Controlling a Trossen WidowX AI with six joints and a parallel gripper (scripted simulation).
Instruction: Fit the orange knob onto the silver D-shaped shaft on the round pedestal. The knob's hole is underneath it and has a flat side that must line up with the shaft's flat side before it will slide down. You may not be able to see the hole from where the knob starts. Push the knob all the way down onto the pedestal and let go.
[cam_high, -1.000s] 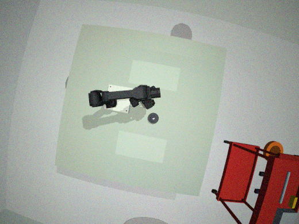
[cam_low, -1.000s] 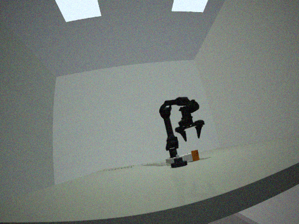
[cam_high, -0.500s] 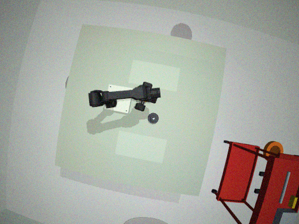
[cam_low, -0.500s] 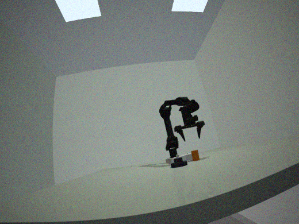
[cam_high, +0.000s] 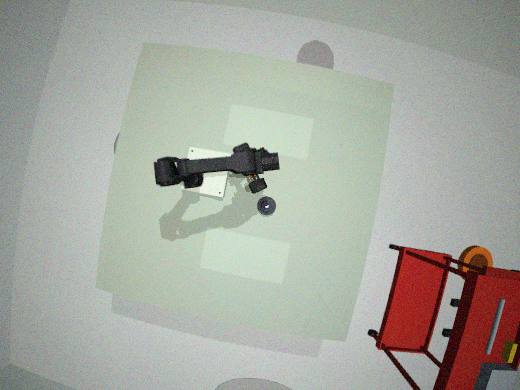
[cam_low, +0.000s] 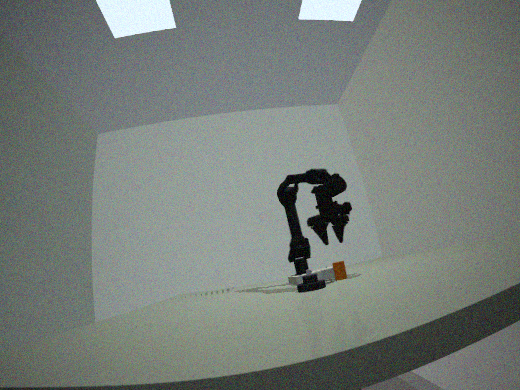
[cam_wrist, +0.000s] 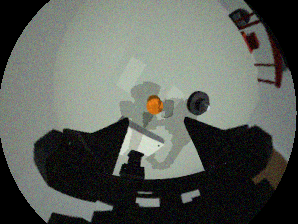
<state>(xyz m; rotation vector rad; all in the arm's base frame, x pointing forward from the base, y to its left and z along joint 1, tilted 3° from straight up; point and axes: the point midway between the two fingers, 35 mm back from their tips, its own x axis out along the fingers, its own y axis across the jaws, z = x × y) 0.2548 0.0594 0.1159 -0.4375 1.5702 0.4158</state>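
Now: gripper tip 80 mm above the orange knob. Round my gripper tip: round pedestal 140 mm to the right, 90 mm below, 80 mm ahead.
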